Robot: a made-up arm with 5 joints. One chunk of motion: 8 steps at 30 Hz.
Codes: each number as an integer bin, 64 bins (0 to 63) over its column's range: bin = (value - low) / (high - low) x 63, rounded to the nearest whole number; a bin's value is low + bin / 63 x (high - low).
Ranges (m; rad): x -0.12..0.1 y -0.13..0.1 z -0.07..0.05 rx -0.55..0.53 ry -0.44..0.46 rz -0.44..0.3
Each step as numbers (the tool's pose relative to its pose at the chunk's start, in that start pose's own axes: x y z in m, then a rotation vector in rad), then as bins.
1 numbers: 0.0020 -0.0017 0.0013 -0.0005 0.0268 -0.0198
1 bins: 35 35 37 32 33 36
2 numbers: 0.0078 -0.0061 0.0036 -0.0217 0.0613 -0.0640
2 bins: 37 34 39 31 35 32
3 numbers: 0.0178 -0.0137 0.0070 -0.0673 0.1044 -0.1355
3 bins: 39 32 40 28 38 26
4 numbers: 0.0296 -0.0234 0.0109 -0.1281 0.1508 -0.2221
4 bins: 43 29 42 25 41 19
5 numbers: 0.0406 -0.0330 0.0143 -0.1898 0.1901 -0.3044
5 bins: 46 27 44 21 44 12
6 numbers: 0.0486 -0.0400 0.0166 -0.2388 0.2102 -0.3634
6 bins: 48 25 45 18 46 7
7 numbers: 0.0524 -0.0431 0.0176 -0.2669 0.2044 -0.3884
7 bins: 49 24 46 17 45 4
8 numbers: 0.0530 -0.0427 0.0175 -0.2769 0.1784 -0.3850
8 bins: 50 24 46 16 43 5
